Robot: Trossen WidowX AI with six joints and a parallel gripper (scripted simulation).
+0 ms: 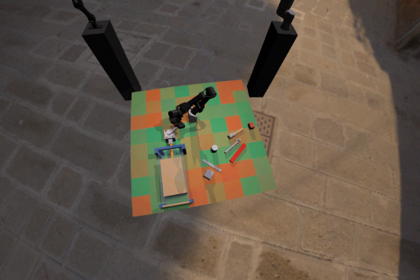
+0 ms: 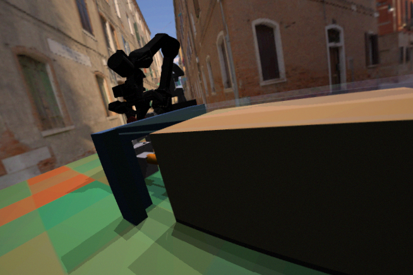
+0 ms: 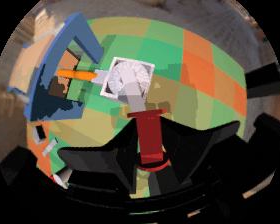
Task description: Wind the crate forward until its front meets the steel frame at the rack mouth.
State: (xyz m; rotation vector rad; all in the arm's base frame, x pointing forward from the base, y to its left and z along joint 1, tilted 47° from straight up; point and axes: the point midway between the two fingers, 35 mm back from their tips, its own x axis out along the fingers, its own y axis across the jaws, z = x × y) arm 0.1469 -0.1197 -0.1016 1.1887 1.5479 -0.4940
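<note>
My gripper tip is 20 mm short of the grey winch handle, 10 mm to the left of it and 30 mm above it. From my gripper tip the other things lie so: red knob (10 mm behind, 20 mm to the left); grey winch (40 mm ahead, 70 mm to the right, 100 mm below); round puck (210 mm ahead, 350 mm to the left, 100 mm below).
</note>
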